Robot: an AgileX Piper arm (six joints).
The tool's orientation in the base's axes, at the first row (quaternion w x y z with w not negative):
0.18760, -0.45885, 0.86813, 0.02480
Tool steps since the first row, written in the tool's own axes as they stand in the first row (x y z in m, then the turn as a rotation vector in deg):
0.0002, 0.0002, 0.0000, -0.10, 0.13, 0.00
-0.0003, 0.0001, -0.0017, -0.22, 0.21, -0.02
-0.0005, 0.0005, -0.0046, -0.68, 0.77, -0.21
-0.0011, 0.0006, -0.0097, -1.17, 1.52, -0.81
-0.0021, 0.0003, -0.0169, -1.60, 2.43, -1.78
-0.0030, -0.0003, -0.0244, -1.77, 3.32, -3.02
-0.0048, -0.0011, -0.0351, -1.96, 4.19, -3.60
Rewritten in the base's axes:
-0.0003, 0.0000, -0.0001, -0.05, 0.15, 0.02
-0.0004, -0.0001, 0.0017, -0.06, 0.29, 0.07
-0.0015, -0.0003, 0.0044, -0.34, 0.94, 0.33
-0.0029, -0.0009, 0.0093, -0.88, 1.62, 0.96
-0.0043, -0.0018, 0.0164, -1.68, 2.28, 1.90
-0.0056, -0.0031, 0.0237, -2.69, 2.66, 2.99
-0.0073, -0.0044, 0.0344, -3.47, 3.19, 3.48

